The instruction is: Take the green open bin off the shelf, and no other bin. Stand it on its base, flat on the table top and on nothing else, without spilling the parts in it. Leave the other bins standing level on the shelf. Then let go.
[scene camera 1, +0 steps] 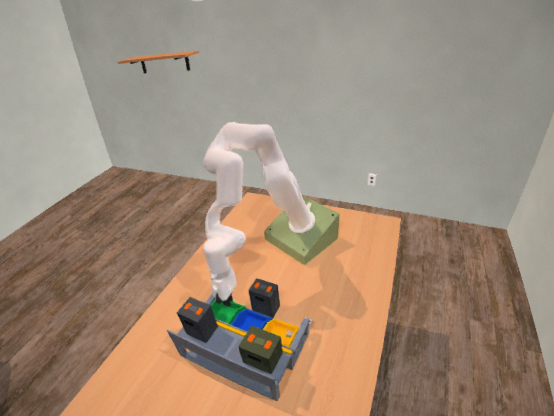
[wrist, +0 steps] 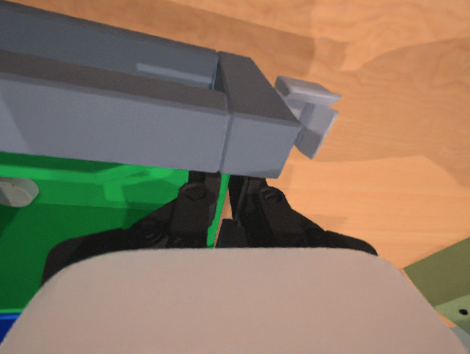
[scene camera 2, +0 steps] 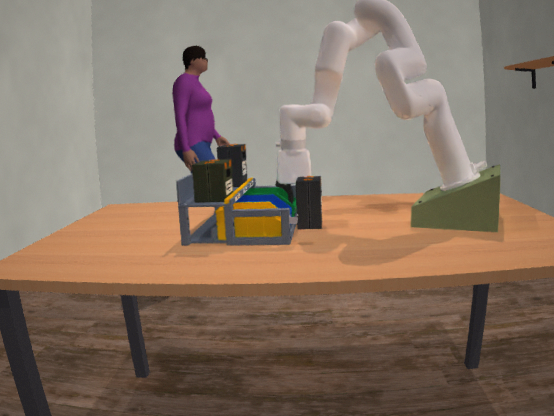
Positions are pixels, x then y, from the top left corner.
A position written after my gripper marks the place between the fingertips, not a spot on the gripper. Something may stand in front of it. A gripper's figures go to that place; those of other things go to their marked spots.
My gripper [wrist: 222,156] is 0.13 m from the lens. A green bin [wrist: 76,197]: 0.20 m from the lens.
